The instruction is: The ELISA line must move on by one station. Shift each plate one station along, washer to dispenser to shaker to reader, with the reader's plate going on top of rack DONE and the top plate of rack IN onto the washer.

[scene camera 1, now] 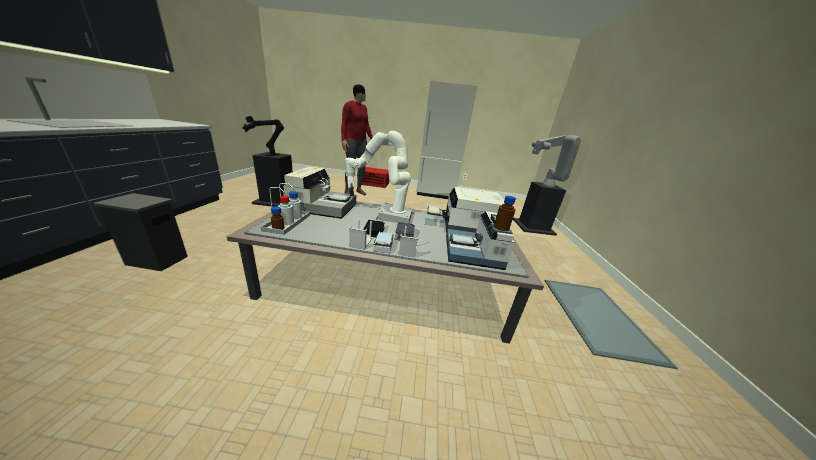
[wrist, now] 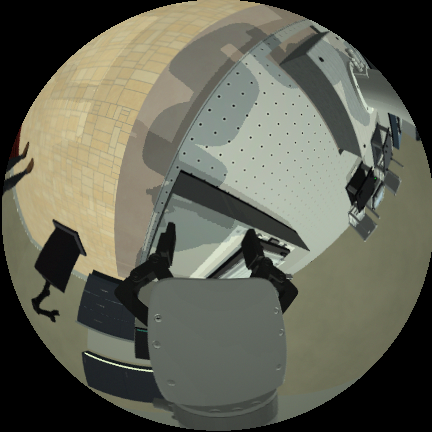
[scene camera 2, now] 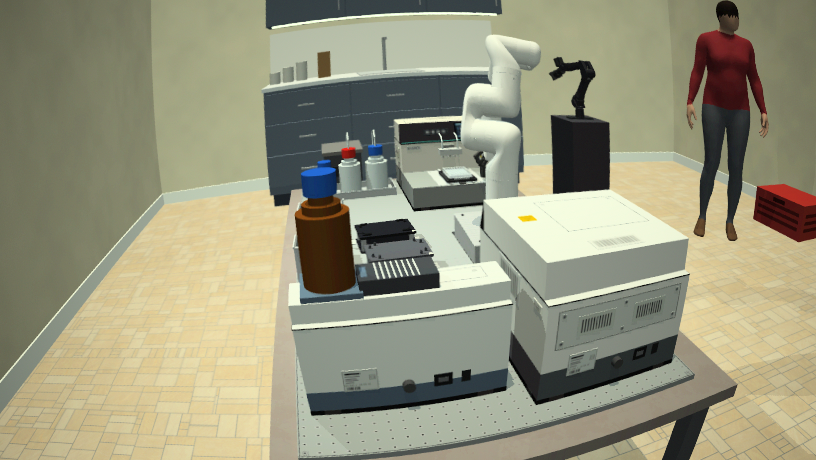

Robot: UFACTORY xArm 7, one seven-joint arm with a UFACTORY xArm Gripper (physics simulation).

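Where they show: gripper, fingertip midpoint: [scene camera 1: 351, 194] [wrist: 210, 233]; arm's base, link origin: [scene camera 1: 397, 210].
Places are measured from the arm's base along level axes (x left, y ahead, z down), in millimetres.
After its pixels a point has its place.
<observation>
My gripper [scene camera 1: 350, 190] {x -403, y -133, z -43 mm} [wrist: 210, 233] {x -403, y -133, z -43 mm} is open and empty, low over the rear part of the left-hand machine's deck. This machine, seemingly the washer [scene camera 1: 305, 184] {x -664, y 146, z -170 mm} [scene camera 2: 428, 162] {x -630, y 48, z -61 mm}, carries a clear plate [scene camera 1: 338, 197] {x -470, y 12, z -55 mm} [scene camera 2: 457, 173] {x -439, y -7, z -55 mm} on its deck. In the wrist view the right finger overlaps the plate's edge. Another plate [scene camera 1: 463, 239] {x 449, y 447, z -30 mm} lies on the blue-based machine, seemingly the dispenser [scene camera 1: 496, 245] {x 595, y 607, z -94 mm} [scene camera 2: 400, 348] {x 694, y 446, z -77 mm}. A plate [scene camera 1: 434, 210] {x 282, y 71, z -63 mm} is at the large white machine, seemingly the reader [scene camera 1: 474, 200] {x 527, y 201, z -216 mm} [scene camera 2: 600, 245] {x 731, y 103, z -216 mm}. A bluish plate [scene camera 1: 384, 238] {x -37, y 529, z -14 mm} sits front centre. Rack labels are not readable.
A black unit [scene camera 1: 374, 227] {x -126, y 351, z 6 mm} [scene camera 2: 385, 228] {x -124, y 315, z 6 mm} [wrist: 361, 186] {x -154, y 237, z 7 mm} and a grey unit [scene camera 1: 405, 229] [scene camera 2: 397, 249] stand mid-table, behind upright pale panels [scene camera 1: 357, 237] {x -191, y 566, z -19 mm} [scene camera 1: 408, 244] {x 109, y 589, z -25 mm}. Capped bottles [scene camera 1: 286, 214] {x -699, y 378, z -25 mm} [scene camera 2: 349, 174] {x -679, y 347, z -36 mm} stand at the left. A tall brown bottle [scene camera 1: 505, 215] {x 606, y 579, z -265 mm} [scene camera 2: 324, 248] {x 664, y 543, z -250 mm} tops the dispenser.
</observation>
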